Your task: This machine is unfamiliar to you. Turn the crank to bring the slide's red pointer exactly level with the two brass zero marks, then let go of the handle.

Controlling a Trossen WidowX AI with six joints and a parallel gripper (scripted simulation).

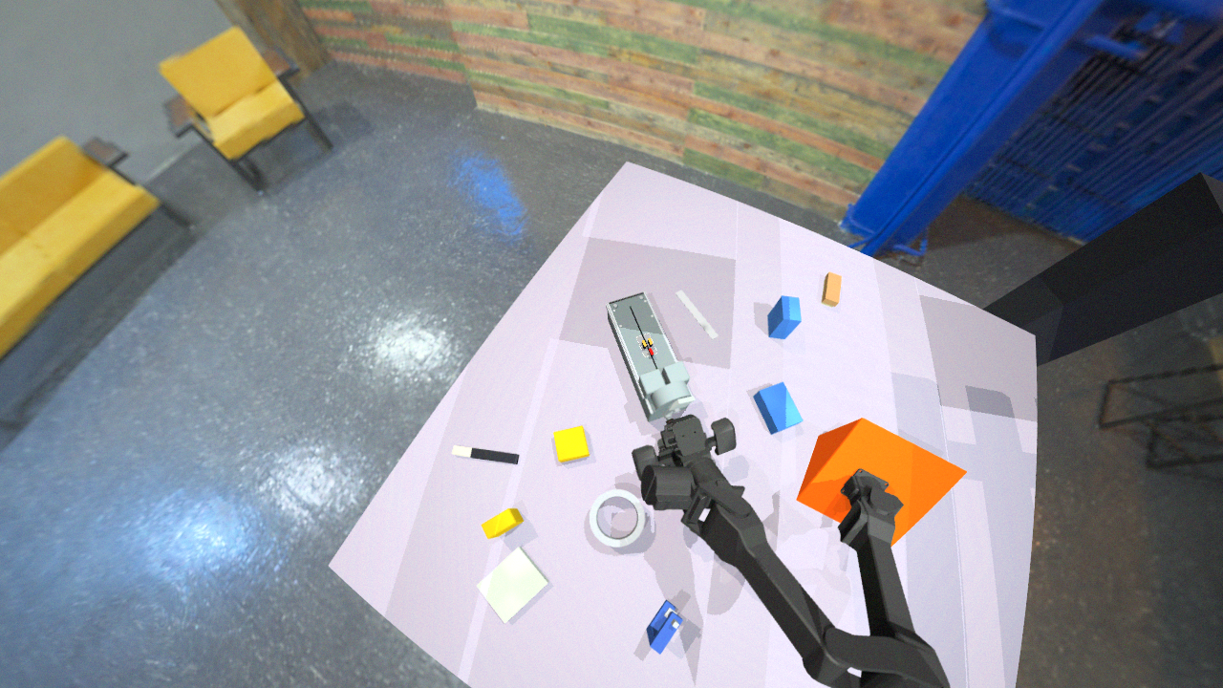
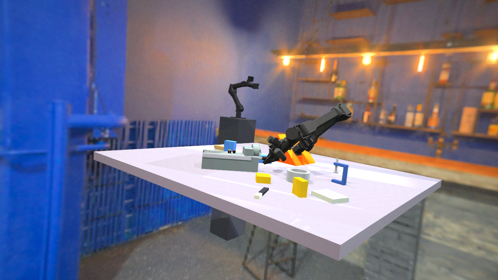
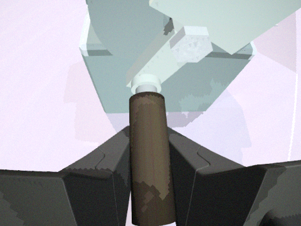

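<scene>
Right now the red pointer is 100 mm ahead of my gripper tip, 100 mm to the right of it and 40 mm above it. The rest, counted from my gripper tip: brown crank handle 10 mm behind, 10 mm to the left, 20 mm above; then metal strip 60 mm ahead, 280 mm to the right, 40 mm below; then blue clamp 150 mm behind, 320 mm to the left, 10 mm above.
</scene>
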